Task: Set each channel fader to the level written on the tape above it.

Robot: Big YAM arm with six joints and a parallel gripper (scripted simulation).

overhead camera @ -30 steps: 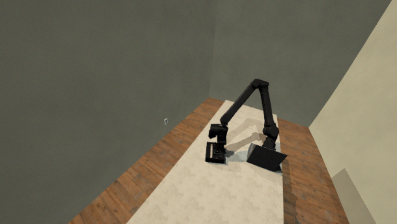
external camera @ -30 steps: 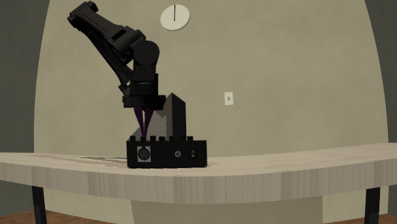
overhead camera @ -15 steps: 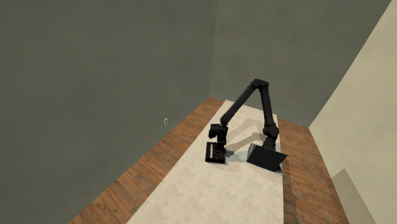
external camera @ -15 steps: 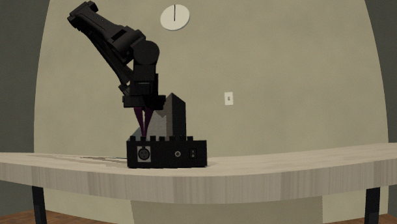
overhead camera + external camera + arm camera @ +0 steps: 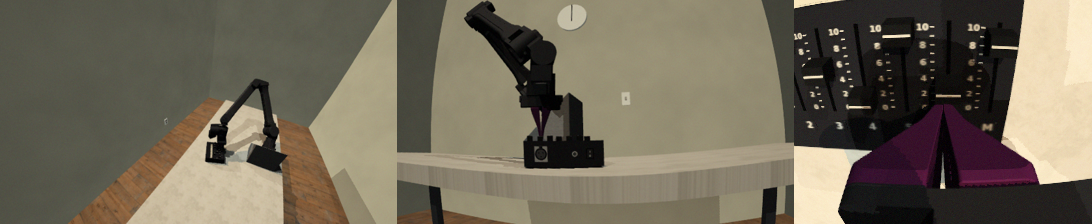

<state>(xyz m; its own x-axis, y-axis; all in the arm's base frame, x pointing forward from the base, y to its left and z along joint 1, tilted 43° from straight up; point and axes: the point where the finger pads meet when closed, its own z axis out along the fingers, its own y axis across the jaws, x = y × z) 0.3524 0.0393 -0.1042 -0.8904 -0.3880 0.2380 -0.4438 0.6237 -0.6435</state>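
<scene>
Now: the channel 6 fader 1 cm ahead of my hand. Also, from my hand: master fader (5 cm ahead, 1 cm to the right); channel 5 fader (3 cm ahead, 4 cm to the left); channel 4 fader (1 cm behind, 4 cm to the left).
</scene>
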